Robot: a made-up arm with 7 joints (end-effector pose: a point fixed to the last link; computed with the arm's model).
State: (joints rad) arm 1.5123 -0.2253 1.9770 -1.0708 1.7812 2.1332 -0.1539
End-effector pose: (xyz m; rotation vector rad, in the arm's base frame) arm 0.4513 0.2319 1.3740 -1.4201 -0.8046 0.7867
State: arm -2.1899 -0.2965 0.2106 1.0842 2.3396 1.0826 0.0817
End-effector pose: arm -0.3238 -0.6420 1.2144 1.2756 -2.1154 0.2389
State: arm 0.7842 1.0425 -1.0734 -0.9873 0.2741 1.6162 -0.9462
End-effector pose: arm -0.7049 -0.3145 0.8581 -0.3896 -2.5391 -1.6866
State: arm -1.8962 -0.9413 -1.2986 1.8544 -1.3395 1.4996 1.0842
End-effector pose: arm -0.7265 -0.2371 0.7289 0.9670 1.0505 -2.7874
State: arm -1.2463 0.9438 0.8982 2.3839 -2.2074 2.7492 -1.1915
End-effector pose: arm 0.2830 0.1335 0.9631 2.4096 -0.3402 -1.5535
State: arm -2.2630 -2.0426 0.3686 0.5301 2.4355 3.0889 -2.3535
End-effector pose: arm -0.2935 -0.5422 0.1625 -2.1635 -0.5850 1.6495
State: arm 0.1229 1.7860 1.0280 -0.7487 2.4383 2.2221 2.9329
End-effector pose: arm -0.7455 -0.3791 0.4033 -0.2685 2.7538 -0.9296
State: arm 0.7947 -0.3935 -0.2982 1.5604 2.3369 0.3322 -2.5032
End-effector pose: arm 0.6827 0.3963 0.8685 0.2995 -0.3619 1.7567
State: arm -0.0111 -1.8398 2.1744 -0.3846 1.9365 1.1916 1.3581
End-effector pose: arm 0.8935 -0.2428 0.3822 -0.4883 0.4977 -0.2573
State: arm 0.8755 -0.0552 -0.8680 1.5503 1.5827 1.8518 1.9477
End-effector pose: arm 0.6308 -0.0827 1.1549 -2.3138 0.7187 0.0041
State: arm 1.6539 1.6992 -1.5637 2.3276 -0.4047 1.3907 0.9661
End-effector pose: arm 0.6185 -0.1392 0.7526 2.5318 0.8995 0.5322
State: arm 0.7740 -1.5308 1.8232 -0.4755 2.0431 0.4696 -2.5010
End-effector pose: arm 0.9208 0.4460 0.7591 1.5504 -1.1728 0.5626
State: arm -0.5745 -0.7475 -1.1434 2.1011 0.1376 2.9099 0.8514
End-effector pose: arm -0.0109 -0.6003 0.7674 0.0713 -0.7187 -0.9218
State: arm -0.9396 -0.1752 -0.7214 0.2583 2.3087 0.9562 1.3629
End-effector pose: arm 0.0574 -0.4098 1.6696 2.1951 -0.7820 1.4121
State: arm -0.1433 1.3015 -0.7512 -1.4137 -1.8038 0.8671 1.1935
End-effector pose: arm -0.4933 0.4138 0.5363 0.2812 1.8017 0.4253
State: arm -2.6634 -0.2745 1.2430 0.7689 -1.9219 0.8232 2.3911
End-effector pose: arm -0.0684 -0.4513 1.5903 -0.1147 -1.8217 -1.2098
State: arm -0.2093 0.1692 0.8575 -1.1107 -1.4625 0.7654 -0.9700
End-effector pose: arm -0.5862 -0.3379 1.2506 0.1706 -0.9737 -1.0655
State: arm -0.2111 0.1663 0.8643 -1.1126 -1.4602 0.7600 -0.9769
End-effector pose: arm -0.5836 -0.3411 1.2514 0.1698 -0.9644 -1.0581
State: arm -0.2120 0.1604 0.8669 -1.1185 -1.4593 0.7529 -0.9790
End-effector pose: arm -0.5803 -0.3437 1.2511 0.1747 -0.9556 -1.0528
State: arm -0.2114 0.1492 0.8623 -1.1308 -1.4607 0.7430 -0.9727
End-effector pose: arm -0.5758 -0.3452 1.2493 0.1890 -0.9480 -1.0511
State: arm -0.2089 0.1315 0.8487 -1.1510 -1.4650 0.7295 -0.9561
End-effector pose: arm -0.5700 -0.3451 1.2457 0.2147 -0.9420 -1.0539
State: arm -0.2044 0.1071 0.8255 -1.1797 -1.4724 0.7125 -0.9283
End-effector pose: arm -0.5628 -0.3426 1.2399 0.2524 -0.9393 -1.0621
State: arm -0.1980 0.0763 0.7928 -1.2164 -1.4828 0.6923 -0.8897
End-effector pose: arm -0.5546 -0.3372 1.2322 0.3006 -0.9413 -1.0761
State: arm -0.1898 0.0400 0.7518 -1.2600 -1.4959 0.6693 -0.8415
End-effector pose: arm -0.5452 -0.3283 1.2231 0.3569 -0.9494 -1.0955
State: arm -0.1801 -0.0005 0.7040 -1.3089 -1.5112 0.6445 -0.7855
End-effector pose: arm -0.5350 -0.3157 1.2131 0.4180 -0.9655 -1.1194
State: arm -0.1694 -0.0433 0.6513 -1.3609 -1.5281 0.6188 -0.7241
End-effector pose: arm -0.5241 -0.2995 1.2027 0.4800 -0.9903 -1.1466
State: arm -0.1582 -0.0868 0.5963 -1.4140 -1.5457 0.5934 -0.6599
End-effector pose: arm -0.5126 -0.2805 1.1924 0.5395 -1.0240 -1.1749
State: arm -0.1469 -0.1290 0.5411 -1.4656 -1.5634 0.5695 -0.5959
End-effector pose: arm -0.5009 -0.2597 1.1826 0.5932 -1.0651 -1.2024
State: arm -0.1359 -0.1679 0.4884 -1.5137 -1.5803 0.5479 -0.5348
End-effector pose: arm -0.4895 -0.2385 1.1735 0.6396 -1.1112 -1.2268
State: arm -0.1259 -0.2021 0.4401 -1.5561 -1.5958 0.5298 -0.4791
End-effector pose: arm -0.4789 -0.2182 1.1655 0.6768 -1.1591 -1.2475
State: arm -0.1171 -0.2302 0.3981 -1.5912 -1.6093 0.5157 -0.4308
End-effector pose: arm -0.4697 -0.2000 1.1588 0.7048 -1.2053 -1.2636
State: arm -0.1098 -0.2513 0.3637 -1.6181 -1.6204 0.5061 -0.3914
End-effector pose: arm -0.4625 -0.1848 1.1535 0.7243 -1.2465 -1.2757
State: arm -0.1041 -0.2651 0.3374 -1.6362 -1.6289 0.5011 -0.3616
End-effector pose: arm -0.4577 -0.1730 1.1498 0.7358 -1.2805 -1.2845
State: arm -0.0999 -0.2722 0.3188 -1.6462 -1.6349 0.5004 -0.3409
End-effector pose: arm -0.4551 -0.1646 1.1477 0.7406 -1.3065 -1.2911
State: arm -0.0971 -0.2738 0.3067 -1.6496 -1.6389 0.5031 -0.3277
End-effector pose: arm -0.4546 -0.1589 1.1470 0.7404 -1.3253 -1.2964
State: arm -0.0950 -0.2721 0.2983 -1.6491 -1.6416 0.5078 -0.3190
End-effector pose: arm -0.4553 -0.1548 1.1470 0.7374 -1.3398 -1.3010
